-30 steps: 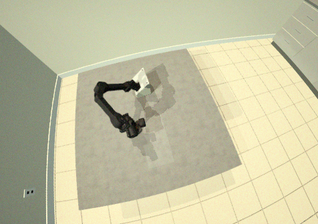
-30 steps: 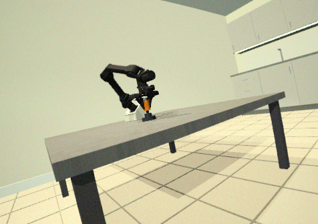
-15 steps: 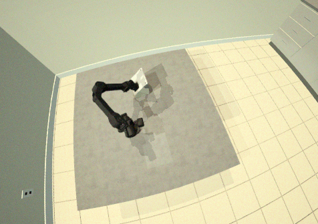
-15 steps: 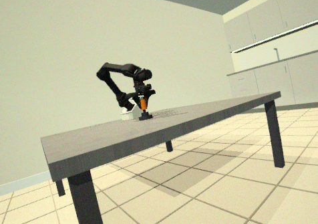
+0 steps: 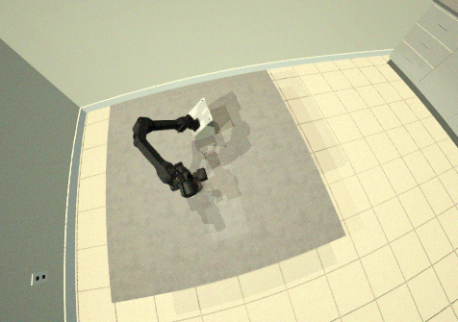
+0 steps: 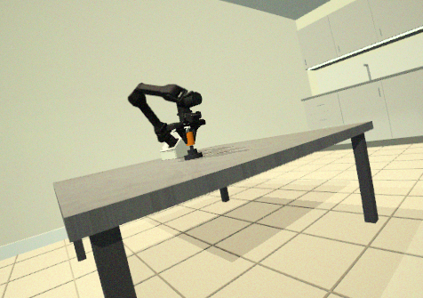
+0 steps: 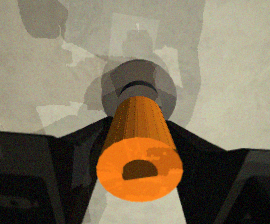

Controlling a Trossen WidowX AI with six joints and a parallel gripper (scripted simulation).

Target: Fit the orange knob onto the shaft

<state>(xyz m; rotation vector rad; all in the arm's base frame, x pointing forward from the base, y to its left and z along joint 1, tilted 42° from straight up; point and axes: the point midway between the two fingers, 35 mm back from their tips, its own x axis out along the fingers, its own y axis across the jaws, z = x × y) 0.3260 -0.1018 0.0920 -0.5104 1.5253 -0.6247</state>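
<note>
The orange knob is 2 cm above my gripper tip. Round my gripper tip: round pedestal 4 cm below.
</note>
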